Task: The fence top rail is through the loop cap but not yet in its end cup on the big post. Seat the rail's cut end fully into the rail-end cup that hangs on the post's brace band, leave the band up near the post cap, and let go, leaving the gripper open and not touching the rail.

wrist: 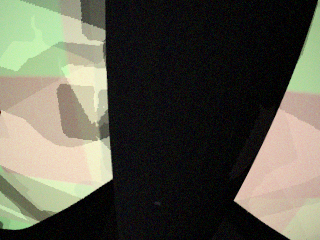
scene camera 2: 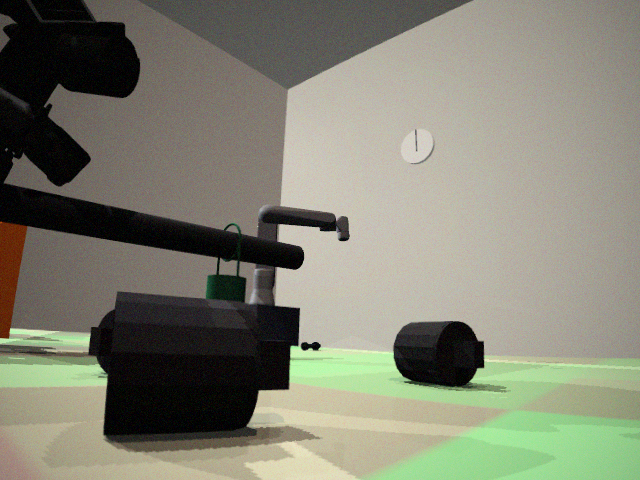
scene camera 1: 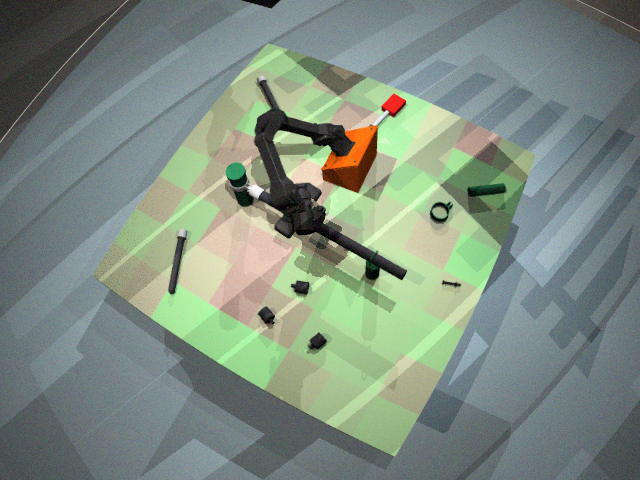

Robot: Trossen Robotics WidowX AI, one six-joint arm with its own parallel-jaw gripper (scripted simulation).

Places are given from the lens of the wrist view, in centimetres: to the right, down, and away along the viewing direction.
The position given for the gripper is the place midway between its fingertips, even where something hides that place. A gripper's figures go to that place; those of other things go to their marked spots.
gripper (wrist: 163,181): 0, 3, 10
dark top rail (wrist: 190,97): 0, 0, 2
